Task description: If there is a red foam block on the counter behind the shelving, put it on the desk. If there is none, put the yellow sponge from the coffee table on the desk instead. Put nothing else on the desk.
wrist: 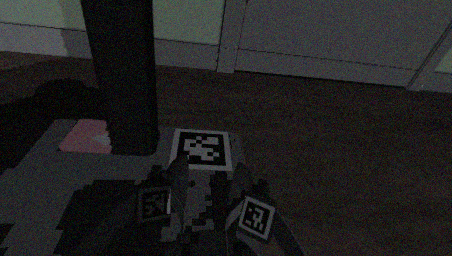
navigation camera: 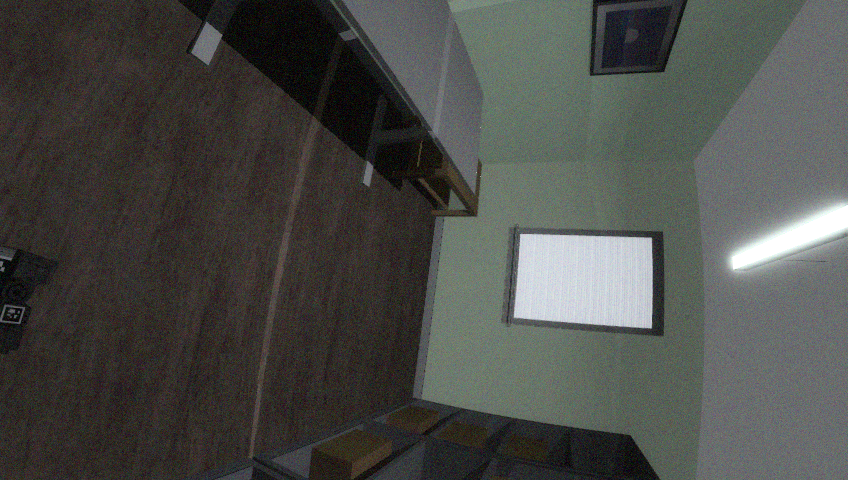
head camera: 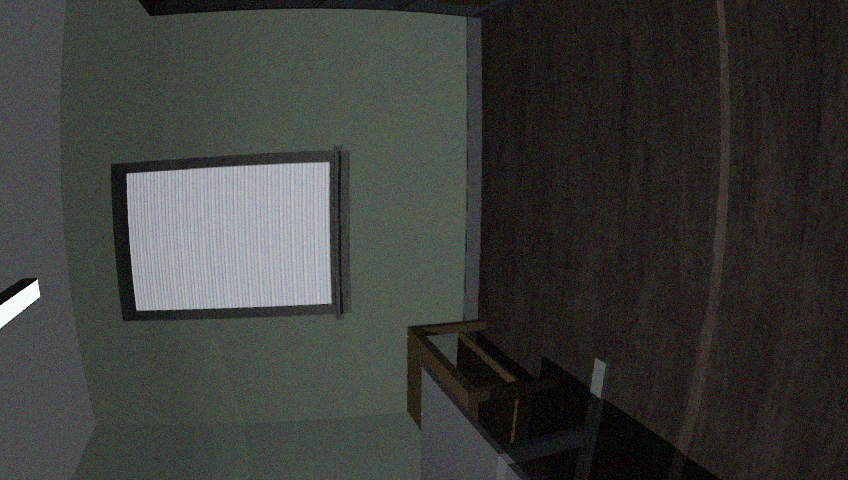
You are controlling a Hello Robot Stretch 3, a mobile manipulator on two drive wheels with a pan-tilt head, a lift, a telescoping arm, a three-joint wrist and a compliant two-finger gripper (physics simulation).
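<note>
Through the head camera I see a brown low table point(head camera: 501, 403), and a window with white blinds point(head camera: 264, 235) is there as well. The navigation camera gives me a desk point(navigation camera: 425, 56), and in that same view I find the brown low table point(navigation camera: 427, 164) again, along with the window with white blinds point(navigation camera: 612, 281). In the wrist view there is a door point(wrist: 400, 51).
</note>
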